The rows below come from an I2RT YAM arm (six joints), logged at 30 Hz.
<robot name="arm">
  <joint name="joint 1" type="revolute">
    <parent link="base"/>
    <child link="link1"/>
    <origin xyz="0 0 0.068" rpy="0 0 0"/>
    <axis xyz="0 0 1"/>
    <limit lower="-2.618" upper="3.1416"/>
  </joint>
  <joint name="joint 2" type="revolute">
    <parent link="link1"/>
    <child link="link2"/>
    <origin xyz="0.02 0.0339 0.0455" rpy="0 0 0"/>
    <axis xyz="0 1 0"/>
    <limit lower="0" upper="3.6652"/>
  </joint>
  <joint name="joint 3" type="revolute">
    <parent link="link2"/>
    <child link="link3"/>
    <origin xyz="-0.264 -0.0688 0" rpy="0 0 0"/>
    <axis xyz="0 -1 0"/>
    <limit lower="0" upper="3.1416"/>
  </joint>
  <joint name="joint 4" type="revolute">
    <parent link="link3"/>
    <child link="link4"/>
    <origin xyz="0.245 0.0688 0.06" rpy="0 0 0"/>
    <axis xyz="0 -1 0"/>
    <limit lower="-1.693" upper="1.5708"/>
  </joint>
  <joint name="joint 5" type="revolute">
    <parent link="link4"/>
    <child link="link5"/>
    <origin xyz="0.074 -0.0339 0.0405" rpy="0 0 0"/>
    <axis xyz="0 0 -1"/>
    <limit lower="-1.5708" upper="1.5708"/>
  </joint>
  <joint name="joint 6" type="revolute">
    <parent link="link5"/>
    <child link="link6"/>
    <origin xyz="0.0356 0 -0.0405" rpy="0 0 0"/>
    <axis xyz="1 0 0"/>
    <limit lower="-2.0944" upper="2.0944"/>
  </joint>
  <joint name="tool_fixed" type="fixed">
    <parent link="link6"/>
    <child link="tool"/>
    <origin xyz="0 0 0" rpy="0 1.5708 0"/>
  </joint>
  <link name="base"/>
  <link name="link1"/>
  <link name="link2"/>
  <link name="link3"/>
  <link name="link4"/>
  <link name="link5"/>
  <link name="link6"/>
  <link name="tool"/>
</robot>
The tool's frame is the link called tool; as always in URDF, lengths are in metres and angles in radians.
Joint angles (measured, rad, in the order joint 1, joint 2, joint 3, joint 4, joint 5, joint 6), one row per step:
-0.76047 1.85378 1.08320 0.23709 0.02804 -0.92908
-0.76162 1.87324 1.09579 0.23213 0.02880 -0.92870
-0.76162 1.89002 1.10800 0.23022 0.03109 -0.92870
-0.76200 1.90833 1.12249 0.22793 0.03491 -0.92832
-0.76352 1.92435 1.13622 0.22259 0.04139 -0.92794
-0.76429 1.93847 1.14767 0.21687 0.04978 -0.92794
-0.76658 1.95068 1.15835 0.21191 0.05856 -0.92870
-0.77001 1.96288 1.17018 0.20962 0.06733 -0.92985
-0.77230 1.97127 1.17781 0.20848 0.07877 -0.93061
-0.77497 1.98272 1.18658 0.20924 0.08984 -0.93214
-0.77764 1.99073 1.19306 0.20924 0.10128 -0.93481
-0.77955 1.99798 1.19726 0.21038 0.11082 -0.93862
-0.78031 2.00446 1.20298 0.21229 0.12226 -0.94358
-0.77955 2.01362 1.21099 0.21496 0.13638 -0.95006
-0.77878 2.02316 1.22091 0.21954 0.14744 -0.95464
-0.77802 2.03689 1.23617 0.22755 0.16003 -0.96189
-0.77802 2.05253 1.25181 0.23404 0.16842 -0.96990
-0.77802 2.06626 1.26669 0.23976 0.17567 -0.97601
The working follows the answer.
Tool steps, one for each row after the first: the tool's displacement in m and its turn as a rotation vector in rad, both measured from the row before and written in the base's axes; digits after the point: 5 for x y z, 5 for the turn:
0.00210 -0.00268 -0.00409 0.00810 0.00860 -0.00200
0.00230 -0.00230 -0.00295 0.00361 0.00551 -0.00195
0.00249 -0.00278 -0.00295 0.00299 0.00558 -0.00383
0.00173 -0.00285 -0.00263 0.00300 0.00767 -0.00721
0.00147 -0.00227 -0.00266 0.00254 0.00919 -0.00783
0.00084 -0.00258 -0.00209 0.00061 0.00847 -0.00923
0.00075 -0.00319 -0.00152 -0.00226 0.00598 -0.01013
0.00032 -0.00225 -0.00118 -0.00361 0.00624 -0.01142
0.00055 -0.00269 -0.00193 -0.00386 0.00663 -0.01105
0.00005 -0.00223 -0.00130 -0.00485 0.00727 -0.01072
0.00002 -0.00166 -0.00159 -0.00439 0.00758 -0.00773
0.00054 -0.00156 -0.00075 -0.00784 0.00695 -0.00753
0.00136 -0.00158 -0.00110 -0.00985 0.00878 -0.00742
0.00180 -0.00185 -0.00053 -0.01007 0.00388 -0.00595
0.00275 -0.00286 -0.00037 -0.01509 0.00304 -0.00587
0.00265 -0.00303 -0.00126 -0.01160 0.00416 -0.00280
0.00247 -0.00279 -0.00080 -0.01047 0.00214 -0.00292

Tool pose at each row, in the base's axes (x y z in m, rotation vector in rad; rounded; the steps above come from the unrounded poses):
0.29321 -0.28033 0.18367 -0.17399 2.27593 -0.99550
0.29531 -0.28301 0.17958 -0.17292 2.28803 -0.98822
0.29761 -0.28531 0.17663 -0.17213 2.29526 -0.98571
0.30010 -0.28809 0.17368 -0.16951 2.30281 -0.98486
0.30183 -0.29094 0.17105 -0.16413 2.31327 -0.98594
0.30330 -0.29321 0.16840 -0.15899 2.32507 -0.98805
0.30414 -0.29579 0.16630 -0.15261 2.33575 -0.99301
0.30488 -0.29898 0.16478 -0.14496 2.34308 -1.00144
0.30521 -0.30122 0.16360 -0.13645 2.35035 -1.01216
0.30575 -0.30391 0.16168 -0.12862 2.35770 -1.02306
0.30580 -0.30614 0.16038 -0.12186 2.36499 -1.03513
0.30582 -0.30780 0.15879 -0.11855 2.37189 -1.04532
0.30636 -0.30937 0.15804 -0.11638 2.37640 -1.05945
0.30772 -0.31095 0.15694 -0.11608 2.38144 -1.07632
0.30952 -0.31279 0.15642 -0.11481 2.38148 -1.09190
0.31227 -0.31566 0.15605 -0.11490 2.37804 -1.11333
0.31492 -0.31869 0.15478 -0.11804 2.37637 -1.12936
0.31739 -0.32148 0.15399 -0.11947 2.37349 -1.14370

